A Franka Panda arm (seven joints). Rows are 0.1 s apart.
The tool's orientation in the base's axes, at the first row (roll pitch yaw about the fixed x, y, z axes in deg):
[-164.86, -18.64, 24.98]
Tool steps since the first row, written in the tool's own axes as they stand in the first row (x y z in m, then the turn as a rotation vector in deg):
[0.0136, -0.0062, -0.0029, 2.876, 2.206, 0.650]
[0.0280, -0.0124, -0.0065, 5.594, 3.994, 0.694]
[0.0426, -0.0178, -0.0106, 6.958, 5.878, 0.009]
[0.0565, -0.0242, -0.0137, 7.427, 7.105, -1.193]
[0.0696, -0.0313, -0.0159, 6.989, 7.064, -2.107]
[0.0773, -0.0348, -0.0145, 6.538, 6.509, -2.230]
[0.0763, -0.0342, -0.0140, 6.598, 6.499, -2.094]
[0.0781, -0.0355, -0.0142, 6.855, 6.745, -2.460]
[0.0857, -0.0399, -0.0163, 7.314, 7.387, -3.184]
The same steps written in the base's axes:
[0.0082, 0.0096, 0.0085, 3.646, -0.463, -0.221]
[0.0170, 0.0192, 0.0180, 6.853, -0.861, 0.165]
[0.0262, 0.0281, 0.0277, 8.819, -2.148, 0.761]
[0.0345, 0.0379, 0.0366, 9.611, -3.432, 1.707]
[0.0420, 0.0483, 0.0445, 9.060, -3.909, 2.413]
[0.0471, 0.0548, 0.0466, 8.384, -3.668, 2.519]
[0.0466, 0.0541, 0.0457, 8.453, -3.586, 2.416]
[0.0475, 0.0559, 0.0467, 8.731, -3.824, 2.772]
[0.0516, 0.0618, 0.0522, 9.313, -4.445, 3.422]

